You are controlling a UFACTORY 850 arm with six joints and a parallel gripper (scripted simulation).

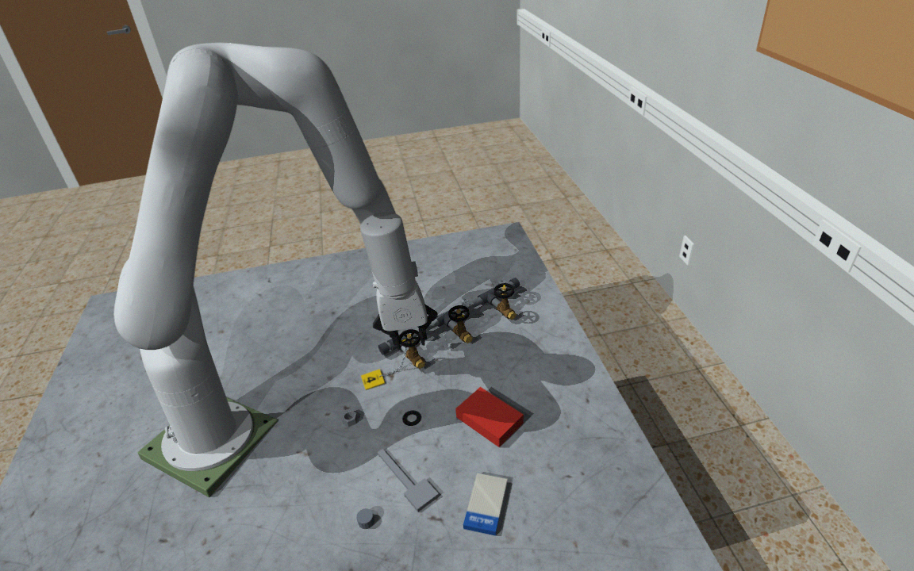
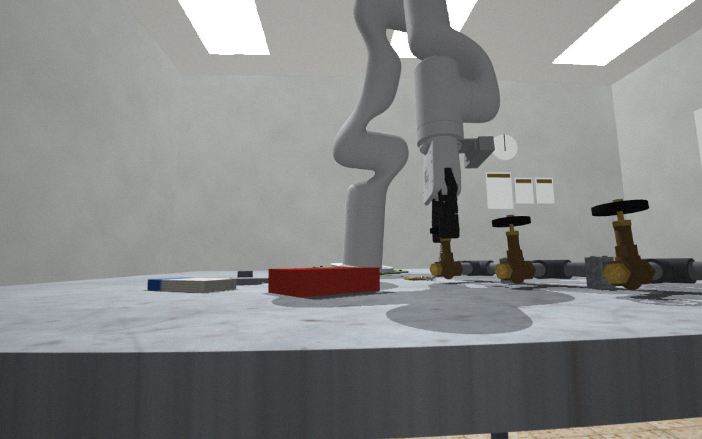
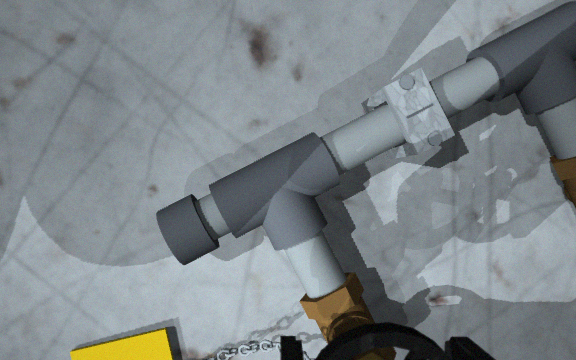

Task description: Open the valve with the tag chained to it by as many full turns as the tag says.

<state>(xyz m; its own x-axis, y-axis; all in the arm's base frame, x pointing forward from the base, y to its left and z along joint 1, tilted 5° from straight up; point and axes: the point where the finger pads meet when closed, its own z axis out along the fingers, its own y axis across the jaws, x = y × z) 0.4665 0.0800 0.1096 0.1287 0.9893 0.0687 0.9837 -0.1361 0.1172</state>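
My gripper is now 9 cm past the yellow tag, 2 cm to the left of it and 9 cm above it. From my hand the other things lie so: black washer (4 cm behind, 16 cm to the right, 9 cm below); red block (13 cm ahead, 21 cm to the right, 8 cm below); grey nut (17 cm behind, 12 cm to the right, 8 cm below).
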